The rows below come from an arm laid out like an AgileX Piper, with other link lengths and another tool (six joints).
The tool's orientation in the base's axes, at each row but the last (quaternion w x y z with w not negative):
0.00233, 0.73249, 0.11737, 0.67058
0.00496, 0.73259, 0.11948, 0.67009
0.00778, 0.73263, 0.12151, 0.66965
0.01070, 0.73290, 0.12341, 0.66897
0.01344, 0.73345, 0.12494, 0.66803
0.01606, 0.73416, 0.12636, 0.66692
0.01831, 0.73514, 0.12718, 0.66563
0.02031, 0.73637, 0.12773, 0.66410
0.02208, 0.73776, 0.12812, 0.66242
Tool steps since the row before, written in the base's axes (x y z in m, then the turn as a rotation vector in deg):
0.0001, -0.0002, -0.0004, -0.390, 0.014, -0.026
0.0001, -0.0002, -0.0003, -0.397, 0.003, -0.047
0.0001, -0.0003, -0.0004, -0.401, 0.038, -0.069
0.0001, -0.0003, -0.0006, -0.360, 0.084, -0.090
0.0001, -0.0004, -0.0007, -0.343, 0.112, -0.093
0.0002, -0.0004, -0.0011, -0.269, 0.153, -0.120
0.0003, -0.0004, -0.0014, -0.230, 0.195, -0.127
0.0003, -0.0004, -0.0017, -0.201, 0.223, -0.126
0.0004, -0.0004, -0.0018, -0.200, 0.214, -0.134
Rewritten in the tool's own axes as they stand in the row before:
-0.0004, 0.0001, 0.0001, -0.052, -0.084, -0.379
-0.0003, 0.0002, 0.0001, -0.075, -0.078, -0.385
-0.0004, 0.0002, 0.0001, -0.090, -0.116, -0.381
-0.0006, 0.0002, 0.0001, -0.098, -0.158, -0.332
-0.0008, 0.0003, 0.0001, -0.094, -0.183, -0.311
-0.0011, 0.0002, 0.0003, -0.106, -0.215, -0.229
-0.0014, 0.0002, 0.0004, -0.101, -0.251, -0.184
-0.0017, 0.0001, 0.0004, -0.092, -0.273, -0.152
-0.0018, 0.0001, 0.0006, -0.101, -0.266, -0.151

